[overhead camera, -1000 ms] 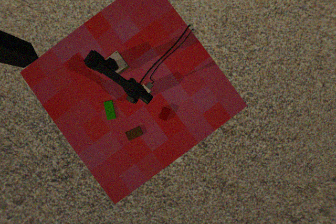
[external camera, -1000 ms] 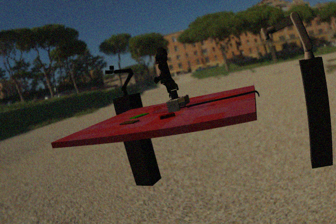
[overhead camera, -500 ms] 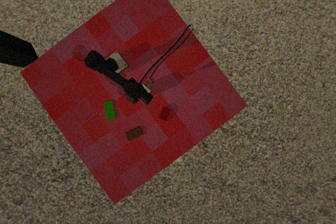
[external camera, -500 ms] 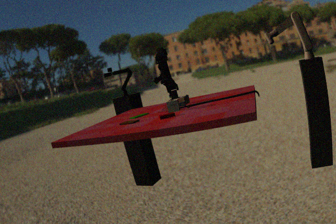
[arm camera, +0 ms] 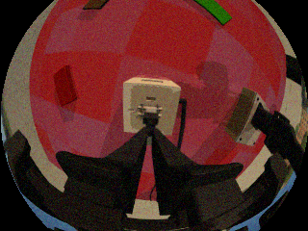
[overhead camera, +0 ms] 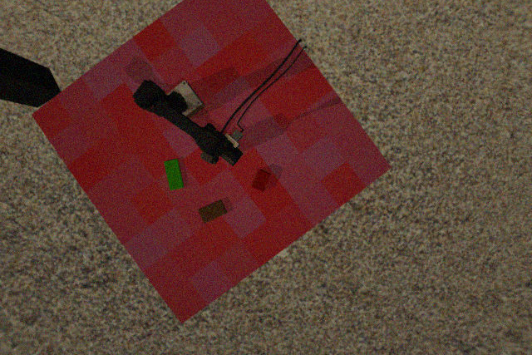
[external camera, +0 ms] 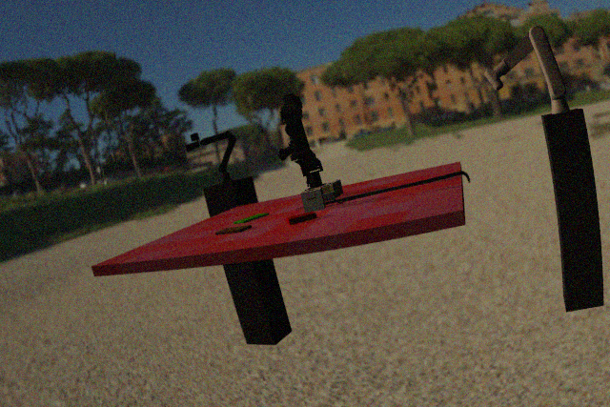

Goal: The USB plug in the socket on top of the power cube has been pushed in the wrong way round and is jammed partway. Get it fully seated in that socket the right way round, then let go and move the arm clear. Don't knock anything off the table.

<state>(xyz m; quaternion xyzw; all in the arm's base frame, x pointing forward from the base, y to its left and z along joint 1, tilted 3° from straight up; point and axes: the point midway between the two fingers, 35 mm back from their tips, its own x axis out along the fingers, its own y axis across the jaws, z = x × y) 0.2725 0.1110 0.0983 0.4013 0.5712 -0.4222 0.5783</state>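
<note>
Now: the USB plug 2 cm below my gripper tip. Also, from my gripper tip: brown block 24 cm ahead, 23 cm to the right, 12 cm below; then dark red block 22 cm ahead, 5 cm to the left, 12 cm below; then green block 1 cm behind, 31 cm to the right, 13 cm below.
</note>
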